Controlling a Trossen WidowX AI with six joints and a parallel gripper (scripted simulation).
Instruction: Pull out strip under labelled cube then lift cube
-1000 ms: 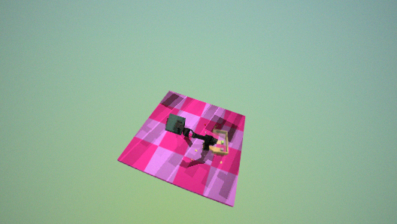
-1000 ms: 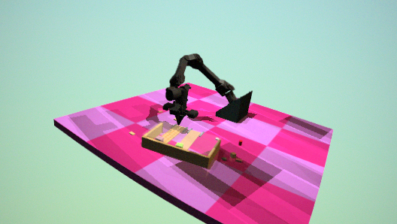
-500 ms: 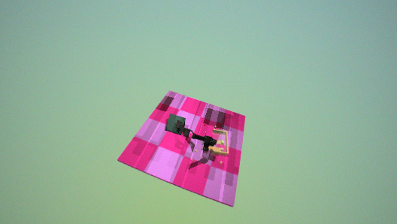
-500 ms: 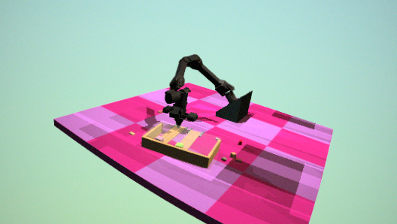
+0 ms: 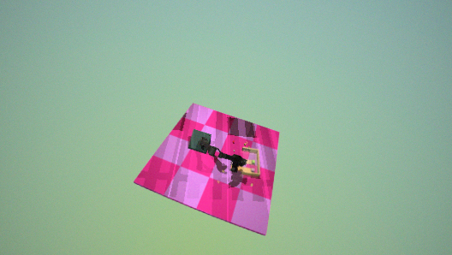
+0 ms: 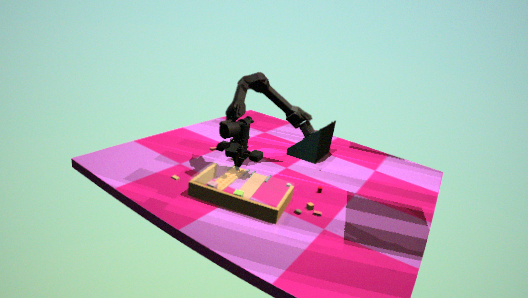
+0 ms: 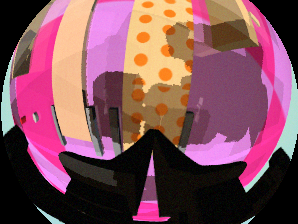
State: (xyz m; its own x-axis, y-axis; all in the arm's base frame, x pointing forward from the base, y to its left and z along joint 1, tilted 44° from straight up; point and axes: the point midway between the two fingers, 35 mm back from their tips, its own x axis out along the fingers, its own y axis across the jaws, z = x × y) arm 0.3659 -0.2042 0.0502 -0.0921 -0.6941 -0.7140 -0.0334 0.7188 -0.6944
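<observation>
The orange dotted strip lies 100 mm ahead of my gripper tip and 10 mm to the left of it. Round my gripper tip: tan cube 100 mm ahead, 340 mm to the left; then red block 50 mm behind, 340 mm to the left.
</observation>
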